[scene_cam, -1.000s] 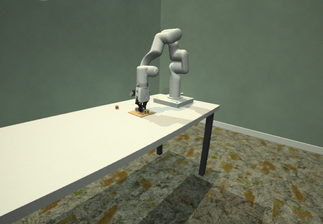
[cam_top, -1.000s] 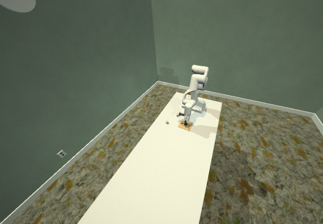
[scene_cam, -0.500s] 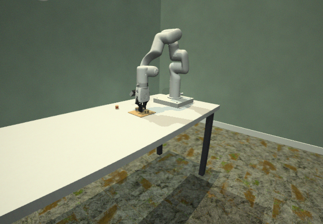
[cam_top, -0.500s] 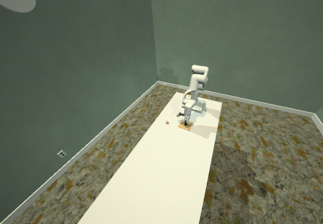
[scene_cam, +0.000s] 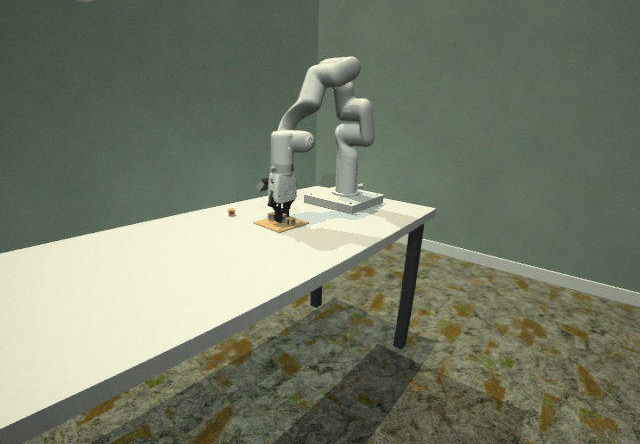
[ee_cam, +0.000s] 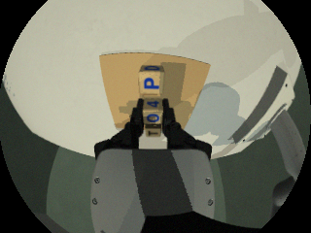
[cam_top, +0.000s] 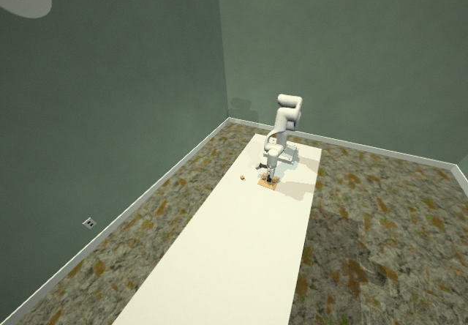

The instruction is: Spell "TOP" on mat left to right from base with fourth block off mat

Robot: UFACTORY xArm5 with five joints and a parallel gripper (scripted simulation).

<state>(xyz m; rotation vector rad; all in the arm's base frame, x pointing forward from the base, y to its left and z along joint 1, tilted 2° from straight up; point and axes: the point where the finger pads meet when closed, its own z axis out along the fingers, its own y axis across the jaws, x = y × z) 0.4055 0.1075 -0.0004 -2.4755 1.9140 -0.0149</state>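
Now: hand 3 cm above the tan mat.
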